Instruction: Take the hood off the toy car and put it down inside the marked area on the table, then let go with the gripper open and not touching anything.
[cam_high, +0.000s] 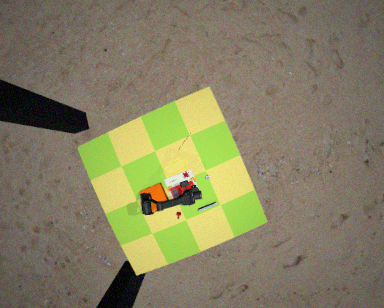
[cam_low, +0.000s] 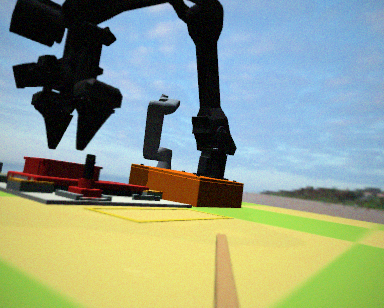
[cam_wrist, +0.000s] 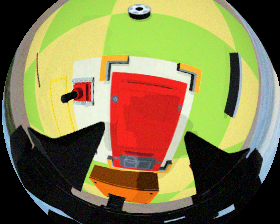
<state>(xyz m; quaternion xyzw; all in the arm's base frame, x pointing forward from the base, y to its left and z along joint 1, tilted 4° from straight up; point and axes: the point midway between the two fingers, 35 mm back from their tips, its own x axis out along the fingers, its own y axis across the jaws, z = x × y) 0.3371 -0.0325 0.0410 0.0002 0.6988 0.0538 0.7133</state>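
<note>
The red hood lies 30 mm below my gripper tip. From my gripper tip the other things lie so: thin wooden stick 80 mm ahead, 390 mm to the left, 70 mm below; dark bar 120 mm ahead, 190 mm to the right, 50 mm below; grey ring 180 mm ahead, 50 mm to the left, 60 mm below.
</note>
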